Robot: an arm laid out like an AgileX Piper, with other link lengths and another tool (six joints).
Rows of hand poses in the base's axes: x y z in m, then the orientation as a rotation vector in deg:
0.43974, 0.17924, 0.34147, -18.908, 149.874, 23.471
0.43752, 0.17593, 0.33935, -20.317, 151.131, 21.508
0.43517, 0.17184, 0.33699, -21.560, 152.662, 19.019
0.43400, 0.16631, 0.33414, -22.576, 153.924, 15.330
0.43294, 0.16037, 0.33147, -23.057, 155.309, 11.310
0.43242, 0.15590, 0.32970, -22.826, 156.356, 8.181
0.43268, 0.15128, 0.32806, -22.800, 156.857, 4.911
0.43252, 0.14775, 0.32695, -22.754, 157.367, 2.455
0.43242, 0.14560, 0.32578, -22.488, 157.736, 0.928
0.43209, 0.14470, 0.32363, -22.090, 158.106, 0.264
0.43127, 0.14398, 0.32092, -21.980, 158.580, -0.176
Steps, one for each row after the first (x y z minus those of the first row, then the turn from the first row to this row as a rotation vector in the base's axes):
-0.00222, -0.00331, -0.00212, -1.848, 0.806, 0.674
-0.00457, -0.00740, -0.00448, -4.061, 1.814, 1.143
-0.00574, -0.01293, -0.00733, -6.977, 2.401, 1.230
-0.00680, -0.01887, -0.01000, -10.029, 3.136, 0.902
-0.00732, -0.02334, -0.01177, -12.282, 3.734, 0.236
-0.00706, -0.02796, -0.01341, -14.577, 3.838, -0.324
-0.00722, -0.03149, -0.01452, -16.315, 4.085, -0.749
-0.00732, -0.03364, -0.01569, -17.362, 4.305, -1.173
-0.00765, -0.03454, -0.01784, -17.796, 4.608, -1.542
-0.00847, -0.03526, -0.02055, -18.139, 5.039, -1.666

